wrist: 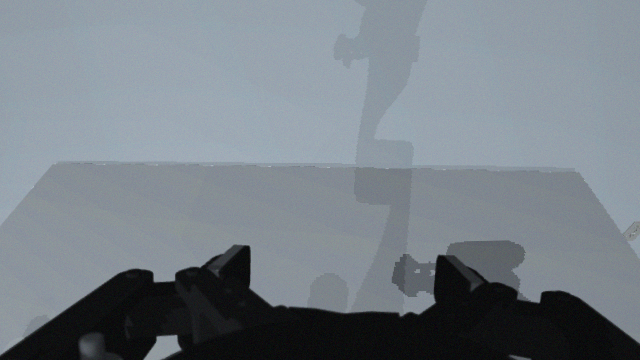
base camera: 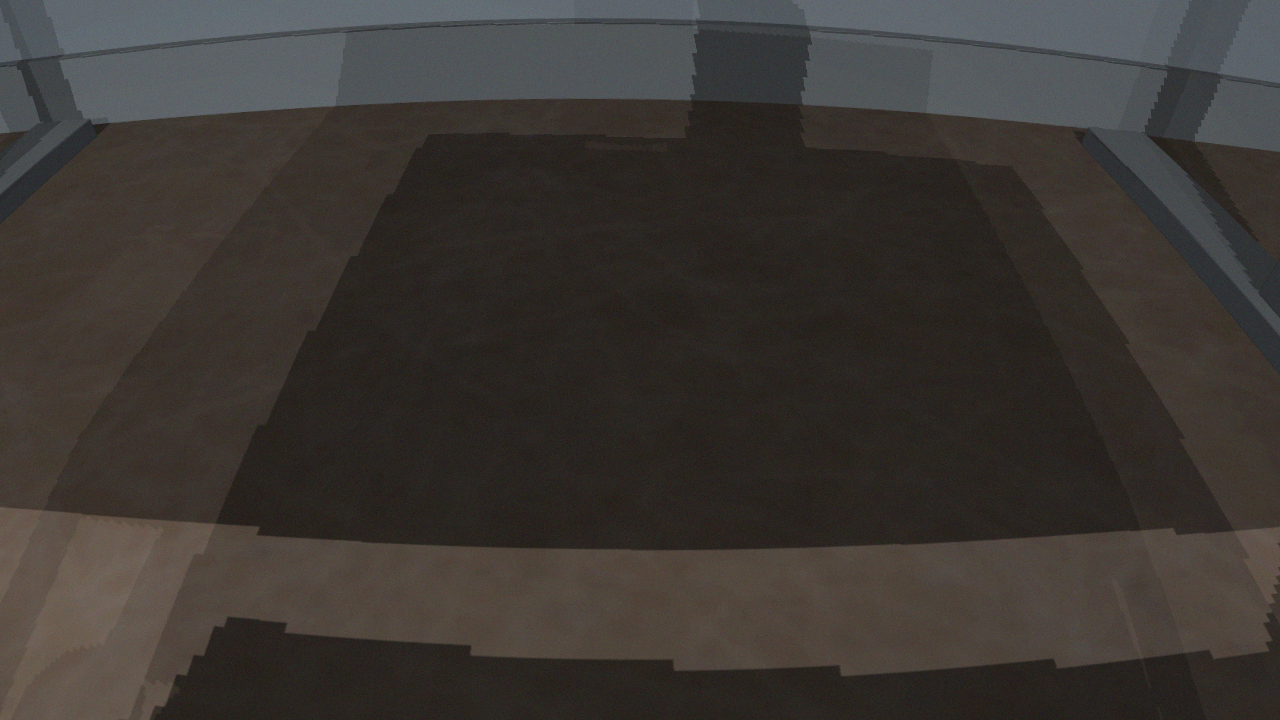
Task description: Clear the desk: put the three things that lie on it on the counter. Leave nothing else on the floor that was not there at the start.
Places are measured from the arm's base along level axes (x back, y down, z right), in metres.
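Pixels of known places: gripper, fingertip midpoint: [wrist: 341,271].
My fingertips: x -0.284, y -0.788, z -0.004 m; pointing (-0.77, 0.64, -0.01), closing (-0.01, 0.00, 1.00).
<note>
Behind a point stands the place of what it marks.
The grey desk top [wrist: 150,215] @[x -0.671, y -0.323, z -0.460 m] fills the lower part of the wrist view, its far edge running along the wall. My gripper [wrist: 341,271] @[x -0.284, y -0.789, z -0.004 m] is open and above the desk, with no object seen between its fingers. A rounded shadow [wrist: 328,292] @[x -0.513, y -0.323, z -0.022 m] shows on the desk between the fingers, just above the gripper body. Another faint shadow [wrist: 37,324] @[x -0.382, y -0.323, z -0.575 m] shows at the lower left. The three things themselves do not show; the gripper body hides the nearer part of the desk. The counter does not show in either view.
In the base camera view, metal desk feet [base camera: 44,161] @[x -0.717, y 0.377, z -0.678 m] [base camera: 1190,223] stand on the brown floor [base camera: 671,595] @[x -0.294, y 0.397, z 0.012 m] at left and right, with a grey wall [base camera: 519,62] @[x -0.882, y 0.353, z -0.165 m] behind. A small pale object [wrist: 633,231] @[x -0.965, y -0.005, z 1.079 m], partly cut off, shows at the right edge of the wrist view.
</note>
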